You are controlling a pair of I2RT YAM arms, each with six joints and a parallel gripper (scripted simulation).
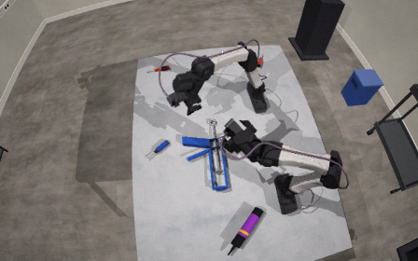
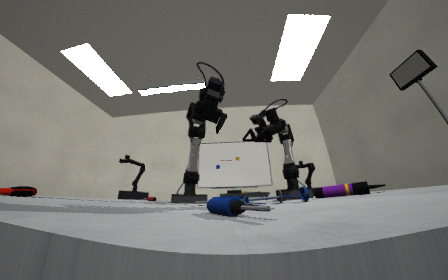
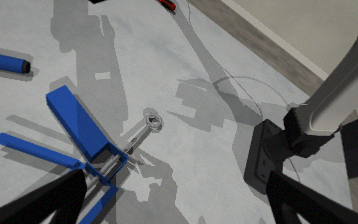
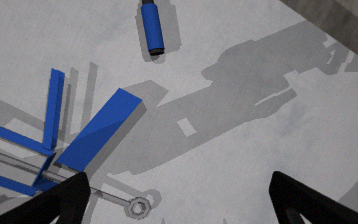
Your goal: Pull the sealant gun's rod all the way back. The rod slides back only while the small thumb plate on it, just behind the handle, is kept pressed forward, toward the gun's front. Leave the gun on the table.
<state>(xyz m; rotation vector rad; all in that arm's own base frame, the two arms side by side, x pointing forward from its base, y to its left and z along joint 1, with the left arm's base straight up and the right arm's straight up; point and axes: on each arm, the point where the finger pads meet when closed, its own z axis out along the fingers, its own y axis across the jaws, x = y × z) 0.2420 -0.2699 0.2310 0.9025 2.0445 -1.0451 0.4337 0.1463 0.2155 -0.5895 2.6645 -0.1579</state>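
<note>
Right now my left hand is 26 cm above the grey rod, 7 cm to the left of it and 6 cm short of it. Also, from my left hand: blue sealant gun: 26 cm below, 9 cm ahead, 4 cm to the right; then thumb plate: 26 cm below, 11 cm to the right, 5 cm ahead; then blue-handled tool: 37 cm ahead, 27 cm below, 9 cm to the right.
</note>
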